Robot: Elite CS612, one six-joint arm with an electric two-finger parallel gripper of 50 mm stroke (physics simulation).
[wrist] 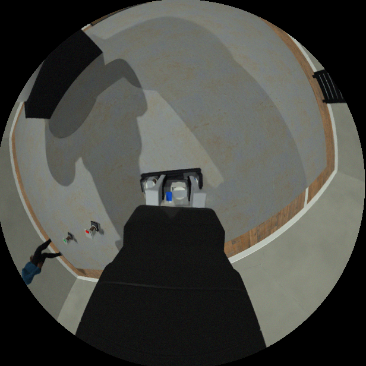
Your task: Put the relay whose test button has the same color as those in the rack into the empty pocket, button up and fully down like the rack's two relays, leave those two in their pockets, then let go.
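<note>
My gripper (176, 182) is shut on a relay (179, 190) with a blue test button, which faces up towards the camera. The black rack (172, 173) lies right beyond and around the fingertips. One rack relay (150, 183) shows in part at the rack's left end, and part of another (195, 179) shows at its right end beside the right finger. The fingers and the held relay hide the rack's middle, so I cannot tell how deep the held relay sits. A relay with a red button (89, 232) and a relay with a green button (67, 240) lie at the lower left.
A large black box-like object (65, 75) stands at the upper left. A person's gloved hand and blue sleeve (32, 271) show past the table's lower left edge. A black slatted object (330, 87) is beyond the right edge. The table's wooden edge (265, 232) runs at the lower right.
</note>
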